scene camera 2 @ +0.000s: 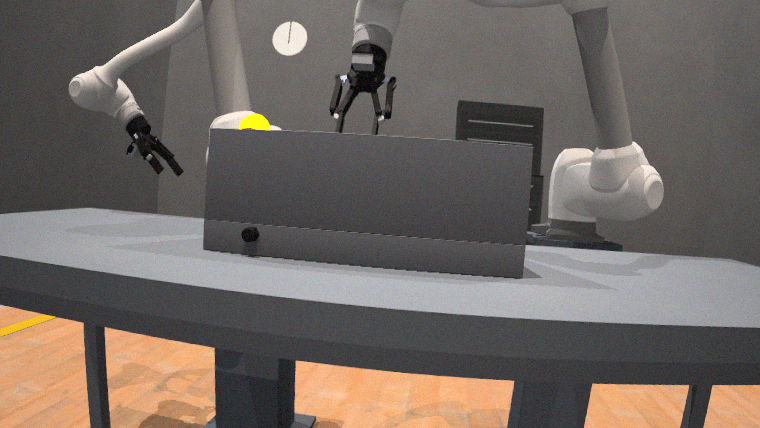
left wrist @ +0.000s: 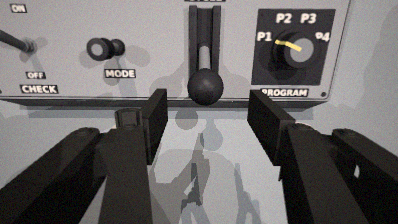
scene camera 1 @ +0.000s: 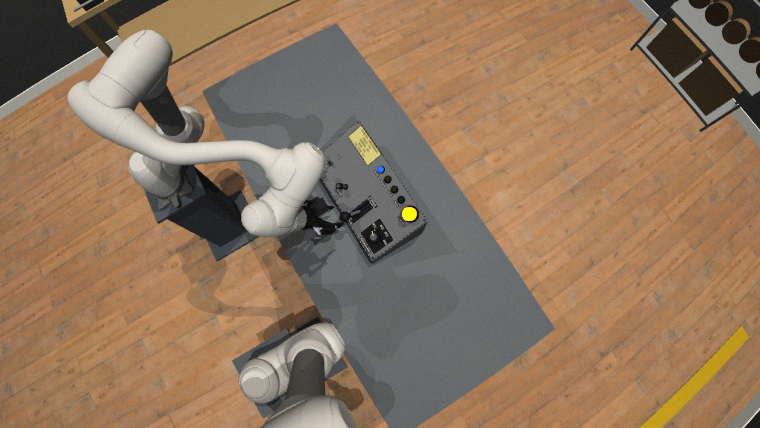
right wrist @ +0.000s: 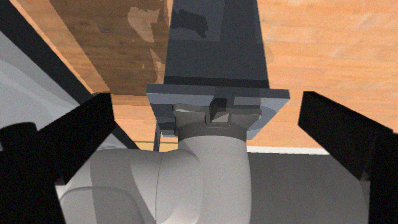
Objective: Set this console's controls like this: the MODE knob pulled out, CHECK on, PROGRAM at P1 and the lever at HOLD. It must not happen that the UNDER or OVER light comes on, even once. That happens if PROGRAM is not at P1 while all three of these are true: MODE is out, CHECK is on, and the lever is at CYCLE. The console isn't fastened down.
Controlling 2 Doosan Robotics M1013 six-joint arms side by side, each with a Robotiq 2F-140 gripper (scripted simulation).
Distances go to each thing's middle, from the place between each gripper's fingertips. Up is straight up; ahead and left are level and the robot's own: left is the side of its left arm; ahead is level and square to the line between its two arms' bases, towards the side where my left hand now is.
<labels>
The black lever (left wrist: 205, 87) lies 110 mm below my left hand and 90 mm ahead of it.
My right gripper (scene camera 2: 171, 172) is now 660 mm to the right of the black lever and 590 mm short of it.
</labels>
